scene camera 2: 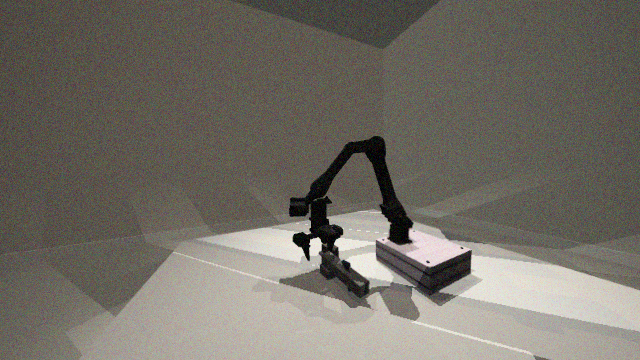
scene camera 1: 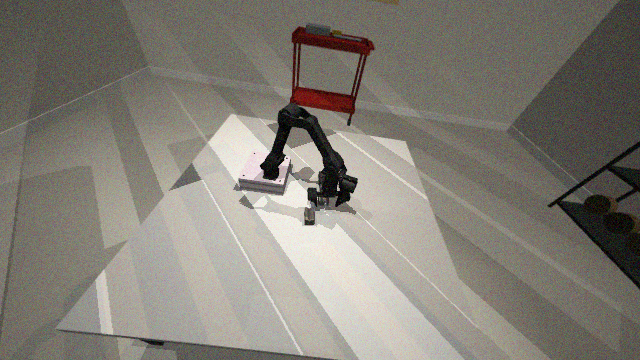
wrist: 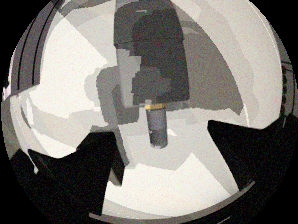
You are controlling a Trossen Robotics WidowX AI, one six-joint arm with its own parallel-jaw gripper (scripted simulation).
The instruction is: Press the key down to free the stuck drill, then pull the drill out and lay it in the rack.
Scene:
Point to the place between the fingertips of my gripper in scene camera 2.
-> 319, 256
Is my gripper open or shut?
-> Open.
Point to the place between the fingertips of my gripper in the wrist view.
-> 163, 132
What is my gripper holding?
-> Nothing.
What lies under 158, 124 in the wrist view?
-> A drill.

